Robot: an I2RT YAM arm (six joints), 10 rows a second.
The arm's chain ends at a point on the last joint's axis. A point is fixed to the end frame.
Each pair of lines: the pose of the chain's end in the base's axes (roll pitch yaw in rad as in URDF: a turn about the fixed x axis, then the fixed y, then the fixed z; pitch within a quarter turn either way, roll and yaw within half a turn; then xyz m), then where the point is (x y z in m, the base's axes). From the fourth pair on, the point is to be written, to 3 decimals.
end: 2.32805, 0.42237, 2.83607, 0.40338, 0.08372, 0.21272
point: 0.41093 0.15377 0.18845
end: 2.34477, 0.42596, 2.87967, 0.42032, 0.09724, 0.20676
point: 0.42528 0.16713 0.18139
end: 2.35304, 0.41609, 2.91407, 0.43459, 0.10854, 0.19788
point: 0.43709 0.17842 0.17213
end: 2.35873, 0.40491, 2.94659, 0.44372, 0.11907, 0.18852
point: 0.444 0.189 0.163
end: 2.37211, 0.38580, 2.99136, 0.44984, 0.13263, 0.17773
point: 0.447 0.202 0.151
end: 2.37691, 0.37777, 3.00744, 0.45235, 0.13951, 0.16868
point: 0.448 0.209 0.142
